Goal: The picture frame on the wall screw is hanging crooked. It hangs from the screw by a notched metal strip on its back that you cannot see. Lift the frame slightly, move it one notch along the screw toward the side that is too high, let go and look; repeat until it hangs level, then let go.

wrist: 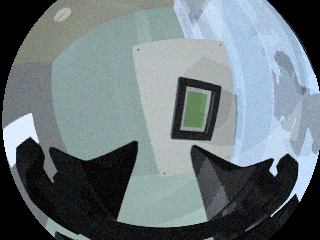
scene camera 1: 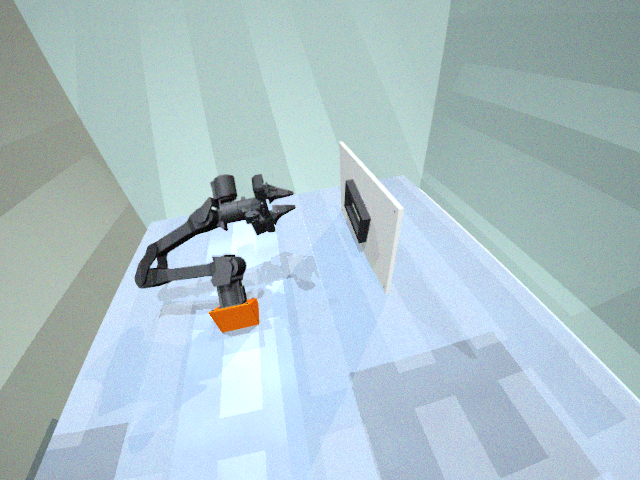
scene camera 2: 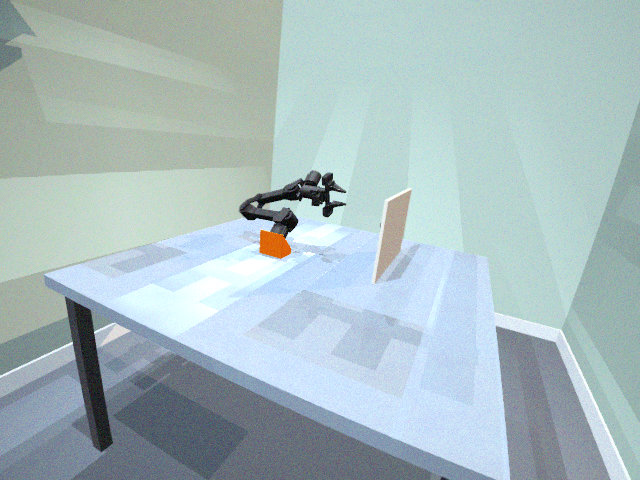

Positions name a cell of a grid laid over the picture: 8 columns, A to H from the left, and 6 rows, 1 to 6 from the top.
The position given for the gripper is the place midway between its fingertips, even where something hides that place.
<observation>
gripper: wrist E4; scene camera 1 D3; scene camera 2 E3
</observation>
